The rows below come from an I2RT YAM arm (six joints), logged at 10 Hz.
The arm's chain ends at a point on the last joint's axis. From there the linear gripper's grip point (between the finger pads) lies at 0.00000 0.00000 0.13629 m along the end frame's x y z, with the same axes.
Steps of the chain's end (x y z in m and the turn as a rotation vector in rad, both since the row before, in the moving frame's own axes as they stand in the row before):
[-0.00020, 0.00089, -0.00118, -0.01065, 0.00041, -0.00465]
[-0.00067, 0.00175, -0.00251, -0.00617, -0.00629, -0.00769]
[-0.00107, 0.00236, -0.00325, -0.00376, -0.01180, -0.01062]
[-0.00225, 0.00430, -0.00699, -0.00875, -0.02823, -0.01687]
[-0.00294, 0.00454, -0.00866, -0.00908, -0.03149, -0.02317]
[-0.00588, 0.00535, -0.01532, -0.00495, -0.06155, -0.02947]
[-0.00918, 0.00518, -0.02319, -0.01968, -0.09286, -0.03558]
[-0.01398, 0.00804, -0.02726, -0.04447, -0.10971, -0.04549]
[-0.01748, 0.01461, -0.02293, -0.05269, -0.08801, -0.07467]
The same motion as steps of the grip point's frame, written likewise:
[-0.00014, 0.00234, -0.00119, -0.01065, 0.00041, -0.00465]
[-0.00152, 0.00259, -0.00252, -0.00617, -0.00629, -0.00769]
[-0.00268, 0.00288, -0.00326, -0.00376, -0.01180, -0.01062]
[-0.00609, 0.00552, -0.00705, -0.00875, -0.02823, -0.01687]
[-0.00722, 0.00583, -0.00873, -0.00908, -0.03149, -0.02317]
[-0.01425, 0.00615, -0.01558, -0.00495, -0.06155, -0.02947]
[-0.02177, 0.00808, -0.02380, -0.01968, -0.09286, -0.03558]
[-0.02875, 0.01442, -0.02821, -0.04447, -0.10971, -0.04549]
[-0.02917, 0.02222, -0.02365, -0.05269, -0.08801, -0.07467]

